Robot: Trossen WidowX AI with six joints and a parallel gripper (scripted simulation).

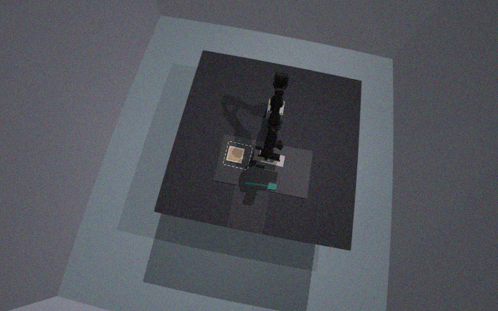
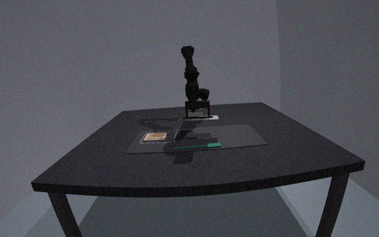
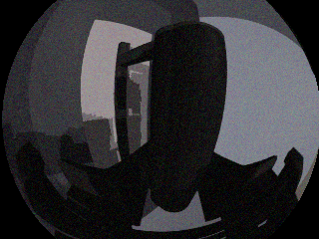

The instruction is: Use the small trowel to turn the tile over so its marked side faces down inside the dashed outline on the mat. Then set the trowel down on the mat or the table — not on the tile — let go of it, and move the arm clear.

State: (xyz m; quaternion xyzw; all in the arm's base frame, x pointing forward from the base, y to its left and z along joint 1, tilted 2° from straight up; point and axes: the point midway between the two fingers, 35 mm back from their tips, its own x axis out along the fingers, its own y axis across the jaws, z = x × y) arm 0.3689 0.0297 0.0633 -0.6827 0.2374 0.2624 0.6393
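The grey mat lies 160 mm below my gripper tip. The rest, counted from my gripper tip: tile (10 mm behind, 210 mm to the right, 130 mm below); green trowel (140 mm ahead, 40 mm to the left, 130 mm below).
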